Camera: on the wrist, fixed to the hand. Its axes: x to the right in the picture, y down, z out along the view.
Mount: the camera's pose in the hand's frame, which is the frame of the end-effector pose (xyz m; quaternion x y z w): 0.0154 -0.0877 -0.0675 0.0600 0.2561 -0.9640 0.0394
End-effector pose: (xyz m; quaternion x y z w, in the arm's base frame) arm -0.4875 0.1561 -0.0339 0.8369 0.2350 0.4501 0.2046
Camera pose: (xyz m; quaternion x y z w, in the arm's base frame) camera -0.5557 0.2445 -0.0379 -0.2965 0.8954 0.0207 0.3315
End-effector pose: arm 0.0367 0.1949 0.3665 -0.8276 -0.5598 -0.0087 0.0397
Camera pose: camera -0.0369 0.2365 0.4396 0.5117 -0.8102 -0.2170 0.1862
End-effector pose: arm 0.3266 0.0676 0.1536 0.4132 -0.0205 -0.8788 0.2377
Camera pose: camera 0.3327 0.1494 0.0778 -0.2754 -0.4057 0.1567 0.8573
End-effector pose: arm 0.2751 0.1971 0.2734 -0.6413 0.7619 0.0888 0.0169
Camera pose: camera 0.3643 0.1573 0.3277 0.7815 0.5785 0.2227 0.0704
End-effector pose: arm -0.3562 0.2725 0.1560 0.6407 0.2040 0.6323 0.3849
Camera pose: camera -0.3999 0.3543 0.0937 -0.3102 0.7621 -0.1943 0.5340
